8 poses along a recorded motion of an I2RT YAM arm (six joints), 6.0 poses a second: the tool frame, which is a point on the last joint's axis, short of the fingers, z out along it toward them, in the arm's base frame.
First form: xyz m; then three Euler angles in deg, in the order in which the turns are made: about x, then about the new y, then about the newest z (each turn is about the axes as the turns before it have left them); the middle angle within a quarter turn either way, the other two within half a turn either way.
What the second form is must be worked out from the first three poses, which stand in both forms.
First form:
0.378, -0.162, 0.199, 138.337, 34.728, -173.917
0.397, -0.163, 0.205, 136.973, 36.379, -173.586
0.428, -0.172, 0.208, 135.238, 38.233, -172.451
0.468, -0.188, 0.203, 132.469, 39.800, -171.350
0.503, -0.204, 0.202, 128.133, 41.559, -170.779
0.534, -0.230, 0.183, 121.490, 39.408, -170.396
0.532, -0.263, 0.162, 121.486, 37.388, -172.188
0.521, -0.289, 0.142, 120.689, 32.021, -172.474
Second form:
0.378, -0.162, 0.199, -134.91, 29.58, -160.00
0.397, -0.163, 0.205, -133.07, 30.47, -158.17
0.428, -0.172, 0.208, -131.06, 31.88, -156.49
0.468, -0.188, 0.203, -127.99, 32.56, -154.32
0.503, -0.204, 0.202, -123.03, 32.03, -150.60
0.534, -0.230, 0.183, -117.20, 27.98, -149.62
0.532, -0.263, 0.162, -117.37, 25.47, -150.68
0.521, -0.289, 0.142, -117.91, 22.39, -155.38

